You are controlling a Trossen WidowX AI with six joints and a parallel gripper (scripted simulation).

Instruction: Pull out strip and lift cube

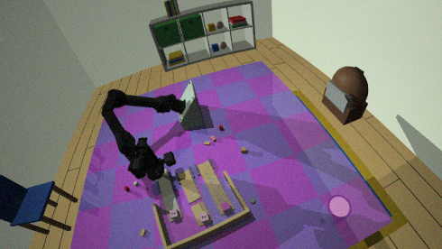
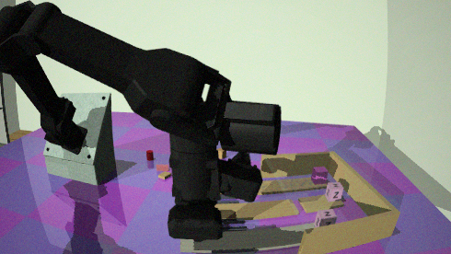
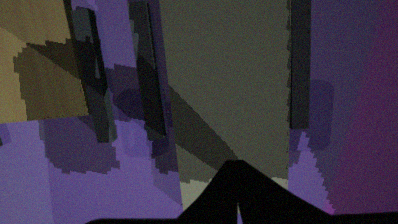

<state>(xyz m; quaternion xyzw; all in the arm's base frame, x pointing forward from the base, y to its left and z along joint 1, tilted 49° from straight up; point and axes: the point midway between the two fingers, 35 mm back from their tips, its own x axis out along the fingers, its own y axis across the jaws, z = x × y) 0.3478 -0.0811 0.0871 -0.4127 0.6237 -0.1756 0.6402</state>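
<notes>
Right now my gripper tip is 9 cm short of the strip and 3 cm to the right of it.
</notes>
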